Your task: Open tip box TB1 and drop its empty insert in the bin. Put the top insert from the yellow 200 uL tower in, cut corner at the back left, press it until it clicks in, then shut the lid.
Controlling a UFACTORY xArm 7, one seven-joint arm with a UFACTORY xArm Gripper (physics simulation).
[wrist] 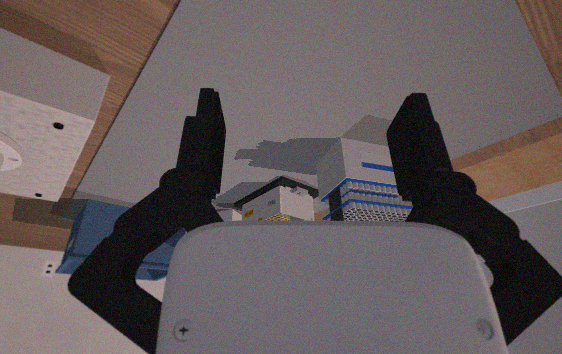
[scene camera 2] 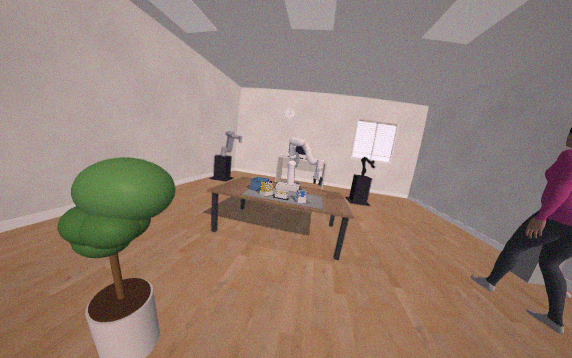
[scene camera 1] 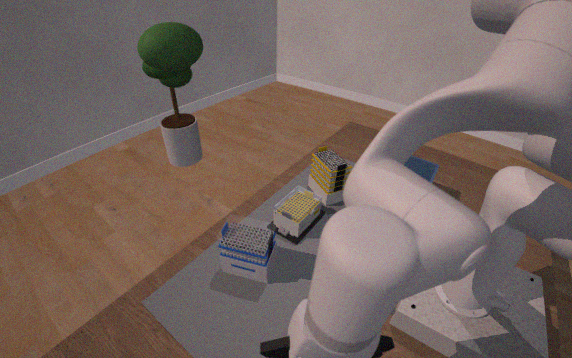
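Tip box TB1 (scene camera 1: 296, 220) (scene camera 2: 281, 195) (wrist: 296, 204) is white, on a dark base, with a yellow gridded insert on top. Clear lid edges show around its top in scene camera 1; I cannot tell if the lid is latched. The yellow tower (scene camera 1: 327, 172) (scene camera 2: 266, 187) of stacked inserts stands behind TB1 on a white base. The blue bin (scene camera 1: 422, 168) (scene camera 2: 259, 183) (wrist: 95, 227) is partly hidden by the arm in scene camera 1. My gripper (wrist: 309, 110) is wide open and empty, above the mat and apart from TB1. Its fingertips are hidden in scene camera 1.
A white box with blue-edged inserts (scene camera 1: 245, 250) (scene camera 2: 301, 196) (wrist: 362, 157) stands beside TB1, on the grey mat (scene camera 1: 200, 310) (wrist: 310, 45). The arm (scene camera 1: 370, 260) covers much of scene camera 1. A plant (scene camera 1: 172, 55) (scene camera 2: 120, 190) and a person (scene camera 2: 555, 200) are away from the table.
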